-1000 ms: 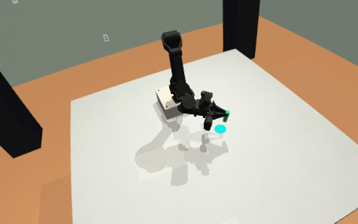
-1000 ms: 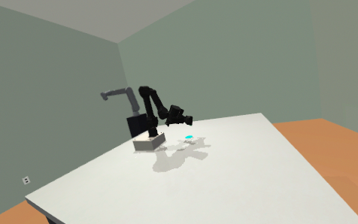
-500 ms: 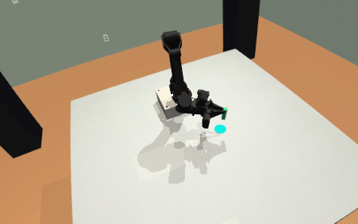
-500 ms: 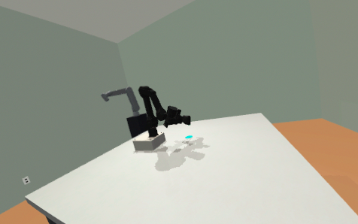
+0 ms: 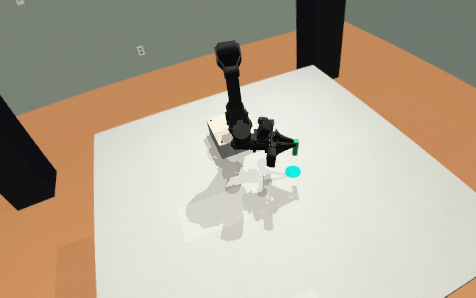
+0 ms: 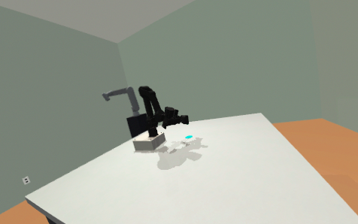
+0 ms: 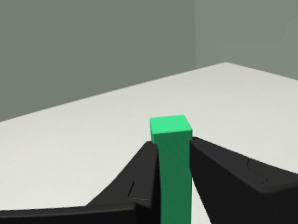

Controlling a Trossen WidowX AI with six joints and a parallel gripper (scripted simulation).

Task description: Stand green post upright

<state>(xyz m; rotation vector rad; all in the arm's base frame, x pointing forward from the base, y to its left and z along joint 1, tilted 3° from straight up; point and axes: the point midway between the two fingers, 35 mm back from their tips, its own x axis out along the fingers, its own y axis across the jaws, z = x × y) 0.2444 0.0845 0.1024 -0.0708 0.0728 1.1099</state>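
My gripper tip is 160 mm above the cyan circle and 20 mm past it. Round my gripper tip: green post 20 mm below.
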